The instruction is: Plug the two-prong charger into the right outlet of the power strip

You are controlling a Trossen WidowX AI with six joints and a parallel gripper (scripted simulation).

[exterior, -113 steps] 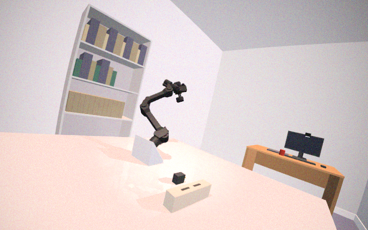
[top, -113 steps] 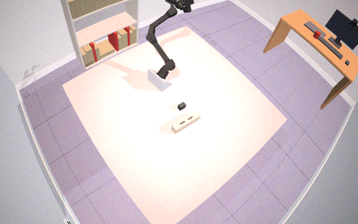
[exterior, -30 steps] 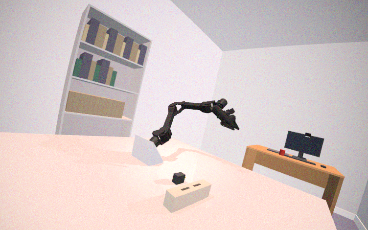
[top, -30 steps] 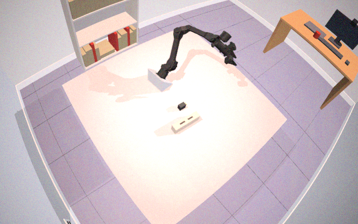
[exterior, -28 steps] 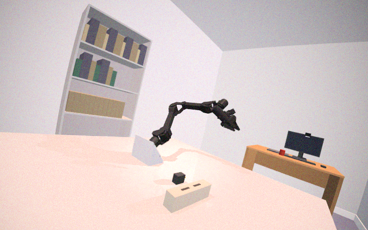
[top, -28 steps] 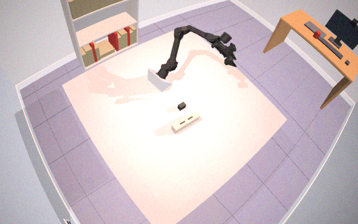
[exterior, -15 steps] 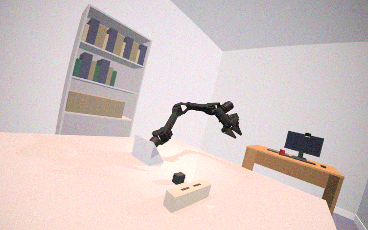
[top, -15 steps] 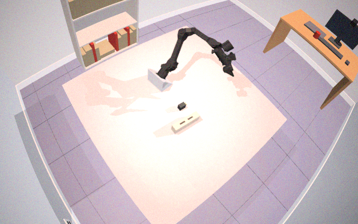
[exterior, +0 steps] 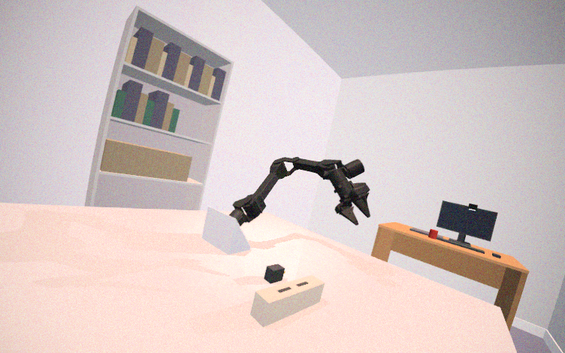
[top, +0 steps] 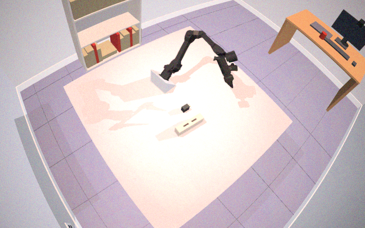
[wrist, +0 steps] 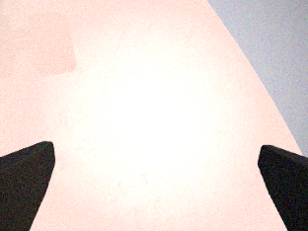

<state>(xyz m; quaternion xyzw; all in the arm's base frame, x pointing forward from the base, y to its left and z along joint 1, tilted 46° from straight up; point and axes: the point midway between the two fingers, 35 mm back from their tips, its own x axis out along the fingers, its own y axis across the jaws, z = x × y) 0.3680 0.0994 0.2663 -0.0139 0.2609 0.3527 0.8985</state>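
Now: gripper tip 120 mm past the two-prong charger, 250 mm to the left of it and 190 mm above it.
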